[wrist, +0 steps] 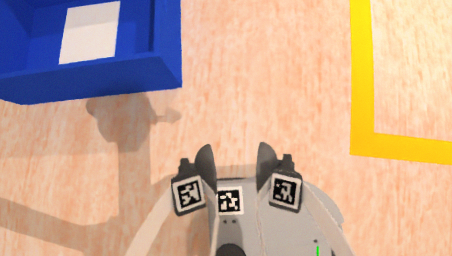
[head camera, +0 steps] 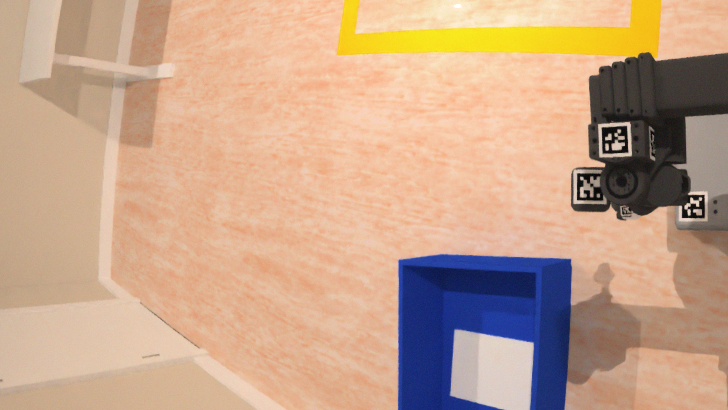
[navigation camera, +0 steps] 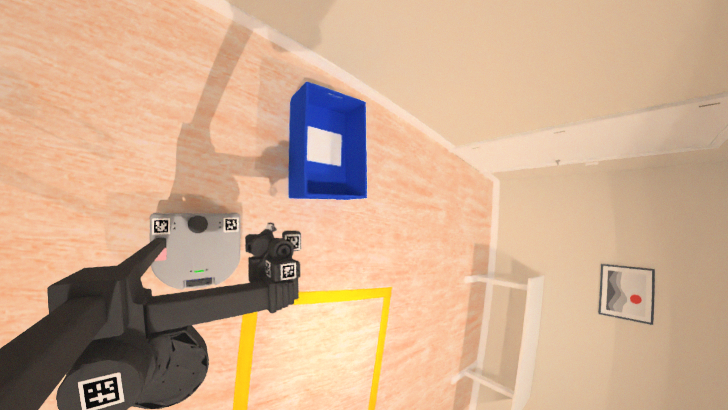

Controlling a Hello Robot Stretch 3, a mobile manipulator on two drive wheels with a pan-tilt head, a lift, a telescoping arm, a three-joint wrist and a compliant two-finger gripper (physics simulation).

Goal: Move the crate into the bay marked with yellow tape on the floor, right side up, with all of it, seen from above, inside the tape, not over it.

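Pixels of known places: gripper, fingertip midpoint: (wrist: 235, 160); robot's base at its link origin: (wrist: 232, 236) (navigation camera: 197, 223).
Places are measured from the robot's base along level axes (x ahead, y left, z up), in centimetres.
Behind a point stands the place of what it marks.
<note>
The blue crate (head camera: 552, 331) {z 13.6, x 29.4, y -45.1 cm} (navigation camera: 298, 152) {z 14.3, x 36.5, y -45.0 cm} (wrist: 95, 85) {z 9.8, x 36.7, y -45.0 cm} stands upright on the floor, open side up, with a white block or sheet inside; its lower end is cut off in the head view. The yellow tape bay (head camera: 489, 41) {z 0.1, x -48.1, y -68.3 cm} (navigation camera: 383, 336) {z 0.0, x -94.9, y -120.8 cm} (wrist: 362, 75) {z 0.1, x -44.7, y -46.1 cm} lies on the floor, apart from the crate; part of it is out of each view, and the arm covers a corner in the navigation view. My gripper (wrist: 235, 160) {z 47.0, x -2.3, y -21.8 cm} is open with nothing between its fingers, above the floor near my base, between the crate and the bay. The fingers are mostly hidden in the head and navigation views.
My grey base (navigation camera: 203, 252) {z 16.0, x -11.3, y -1.9 cm} (wrist: 285, 225) {z 16.0, x -12.2, y -7.0 cm} is beside the gripper. A wall with a white baseboard (head camera: 109, 203) {z 3.2, x -3.4, y -344.9 cm} (navigation camera: 433, 133) {z 7.1, x 79.7, y -181.1 cm} runs behind the crate. A white rail-like fixture (head camera: 38, 45) (navigation camera: 529, 331) stands off the wall near the bay. A framed picture (navigation camera: 626, 293) {z 151.5, x -81.9, y -330.2 cm} hangs on the wall.
</note>
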